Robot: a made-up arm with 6 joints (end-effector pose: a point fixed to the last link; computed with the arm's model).
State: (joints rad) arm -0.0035 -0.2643 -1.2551 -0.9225 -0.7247 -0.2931
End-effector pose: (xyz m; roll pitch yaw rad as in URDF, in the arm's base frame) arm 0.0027 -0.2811 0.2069 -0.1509 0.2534 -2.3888
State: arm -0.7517 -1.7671 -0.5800 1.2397 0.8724 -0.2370
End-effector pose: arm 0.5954 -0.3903 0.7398 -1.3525 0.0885 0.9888
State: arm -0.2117 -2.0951 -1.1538 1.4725 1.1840 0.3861
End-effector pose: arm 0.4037 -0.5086 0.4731 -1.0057 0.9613 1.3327
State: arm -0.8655 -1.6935 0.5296 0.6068 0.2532 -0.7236
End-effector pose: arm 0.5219 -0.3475 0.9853 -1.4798 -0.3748 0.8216
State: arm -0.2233 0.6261 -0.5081 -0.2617 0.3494 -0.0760
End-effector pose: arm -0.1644 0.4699 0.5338 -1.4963 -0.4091 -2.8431
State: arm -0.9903 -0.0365 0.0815 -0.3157 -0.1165 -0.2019
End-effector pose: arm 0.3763 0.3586 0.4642 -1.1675 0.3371 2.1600
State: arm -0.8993 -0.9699 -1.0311 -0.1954 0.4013 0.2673
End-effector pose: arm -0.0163 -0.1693 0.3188 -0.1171 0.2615 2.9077
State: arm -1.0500 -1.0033 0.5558 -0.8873 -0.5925 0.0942
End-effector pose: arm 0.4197 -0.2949 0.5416 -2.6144 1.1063 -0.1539
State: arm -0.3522 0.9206 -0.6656 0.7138 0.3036 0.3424
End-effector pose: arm 0.0834 0.5905 0.9059 -1.9181 -0.7543 -3.0914
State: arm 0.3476 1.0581 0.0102 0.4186 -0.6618 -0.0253
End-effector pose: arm 0.2537 0.5537 0.6327 0.4662 -0.9808 1.2217
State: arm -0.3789 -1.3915 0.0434 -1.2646 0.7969 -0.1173
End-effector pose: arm -0.2452 -0.4082 0.3989 0.3858 -0.1875 2.6960
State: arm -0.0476 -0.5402 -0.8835 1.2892 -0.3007 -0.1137
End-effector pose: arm 0.2289 0.1094 0.0840 0.2858 0.4149 1.5772
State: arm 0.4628 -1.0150 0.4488 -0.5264 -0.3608 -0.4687
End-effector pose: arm -0.1261 -0.2070 0.1406 0.6108 0.5906 2.2609
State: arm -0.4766 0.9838 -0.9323 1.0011 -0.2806 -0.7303
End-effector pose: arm 0.0010 0.6085 0.7431 -0.0442 -0.9739 2.2006
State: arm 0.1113 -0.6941 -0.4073 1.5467 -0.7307 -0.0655
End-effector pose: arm 0.3098 -0.1110 0.1138 0.3437 0.9352 1.0797
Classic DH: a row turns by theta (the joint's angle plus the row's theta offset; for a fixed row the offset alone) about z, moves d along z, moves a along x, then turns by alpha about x. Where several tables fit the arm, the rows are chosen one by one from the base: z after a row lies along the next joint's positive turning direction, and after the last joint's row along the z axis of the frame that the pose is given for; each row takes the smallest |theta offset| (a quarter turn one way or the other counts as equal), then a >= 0, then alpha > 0; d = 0 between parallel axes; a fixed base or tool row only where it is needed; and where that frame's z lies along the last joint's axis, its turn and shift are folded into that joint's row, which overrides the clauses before.
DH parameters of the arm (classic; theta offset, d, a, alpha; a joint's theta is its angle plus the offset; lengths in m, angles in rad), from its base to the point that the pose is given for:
base (fixed): -0.0628 0.6522 -0.0246 -1.5625
joint 1: -1.5703 0.0361 0.0321 -1.508
joint 2: 1.5625 0.2094 0.0282 -1.5708
joint 3: -1.4954 0.4164 0.0295 0.5243
joint 4: 1.5055 -0.0377 -0.3467 1.5331
joint 5: 0.9145 -0.1389 0.0867 1.5737
joint 6: -1.2154 -0.1106 -0.0359 0.8325
tool (fixed): -1.33 -0.1056 0 0

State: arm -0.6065 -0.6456 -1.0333 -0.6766 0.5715 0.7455
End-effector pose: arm -0.1775 -0.2572 0.4043 -0.7812 -0.1201 -2.5280
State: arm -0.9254 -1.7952 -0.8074 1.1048 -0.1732 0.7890
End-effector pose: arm 0.3561 -0.4767 0.7159 -2.5840 1.2324 -0.6414
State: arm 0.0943 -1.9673 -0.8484 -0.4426 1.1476 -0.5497
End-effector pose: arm -0.3427 -0.1591 0.7863 1.4755 0.0453 1.5387
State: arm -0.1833 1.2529 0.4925 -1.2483 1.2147 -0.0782
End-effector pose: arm -0.2847 0.4954 0.8161 -2.4457 0.2713 -2.3303
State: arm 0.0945 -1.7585 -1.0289 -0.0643 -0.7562 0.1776
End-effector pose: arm -0.0798 -0.4087 0.7000 1.3859 -0.2370 -2.8498
